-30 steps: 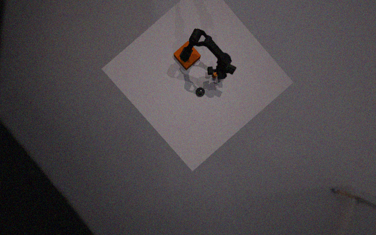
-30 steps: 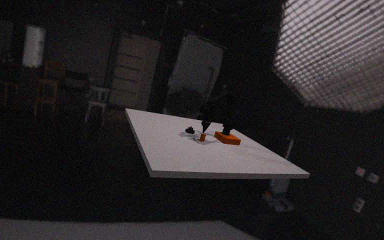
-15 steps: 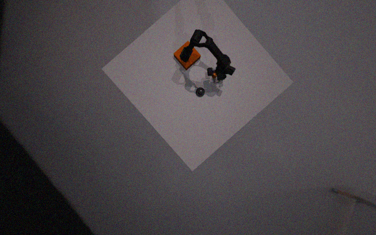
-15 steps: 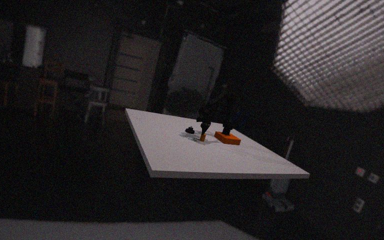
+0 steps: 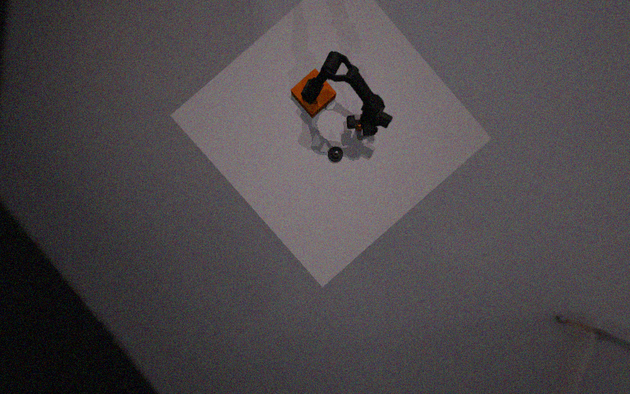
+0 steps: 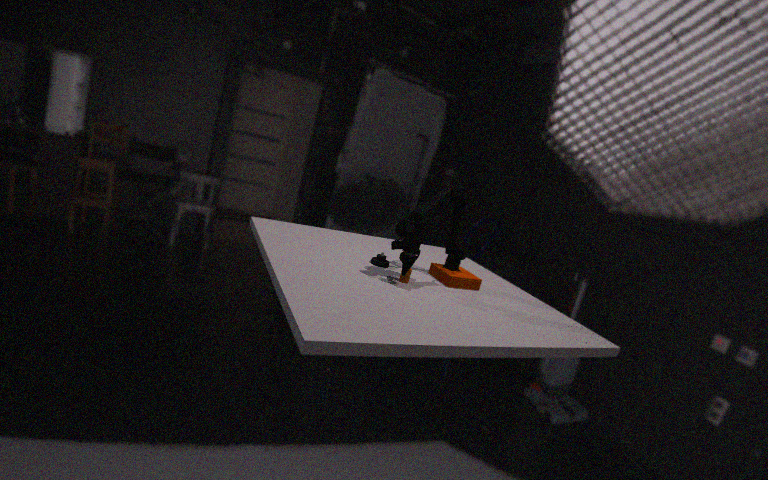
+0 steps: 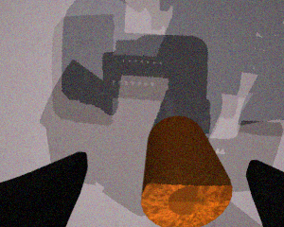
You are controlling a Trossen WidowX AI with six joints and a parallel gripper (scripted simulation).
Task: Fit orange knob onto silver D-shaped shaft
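Right now my gripper tip is 1 cm below the orange knob and 1 cm past it. The rest, counted from my gripper tip: pedestal with D-shaped shaft: 21 cm to the right, 1 cm below, 1 cm behind.
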